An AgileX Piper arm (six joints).
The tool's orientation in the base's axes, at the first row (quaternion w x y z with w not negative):
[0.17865 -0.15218 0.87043 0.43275]
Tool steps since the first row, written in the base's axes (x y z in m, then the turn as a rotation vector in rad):
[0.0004 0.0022 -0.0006 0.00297 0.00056 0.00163]
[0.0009 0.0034 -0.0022 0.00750 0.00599 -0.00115]
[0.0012 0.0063 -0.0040 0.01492 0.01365 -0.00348]
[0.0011 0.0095 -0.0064 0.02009 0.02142 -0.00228]
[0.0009 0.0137 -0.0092 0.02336 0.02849 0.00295]
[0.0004 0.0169 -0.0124 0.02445 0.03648 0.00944]
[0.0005 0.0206 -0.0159 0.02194 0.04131 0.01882]
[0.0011 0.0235 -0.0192 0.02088 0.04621 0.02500]
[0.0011 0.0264 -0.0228 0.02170 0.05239 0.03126]
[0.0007 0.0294 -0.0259 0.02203 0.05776 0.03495]
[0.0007 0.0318 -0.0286 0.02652 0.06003 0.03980]
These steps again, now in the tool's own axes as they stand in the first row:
[-0.0003 0.0007 0.0022 -0.00343 0.00022 0.00007]
[-0.0002 0.0001 0.0041 -0.00683 -0.00048 0.00683]
[0.0000 0.0003 0.0076 -0.01324 -0.00079 0.01566]
[0.0008 0.0006 0.0115 -0.01923 0.00238 0.02218]
[0.0018 0.0011 0.0164 -0.02524 0.00876 0.02554]
[0.0033 0.0010 0.0207 -0.02996 0.01747 0.02855]
[0.0043 0.0006 0.0257 -0.03241 0.02787 0.02673]
[0.0049 -0.0003 0.0300 -0.03475 0.03548 0.02703]
[0.0062 -0.0011 0.0343 -0.03893 0.04309 0.02865]
[0.0076 -0.0014 0.0384 -0.04145 0.04864 0.03098]
[0.0085 -0.0019 0.0419 -0.04784 0.05146 0.03089]

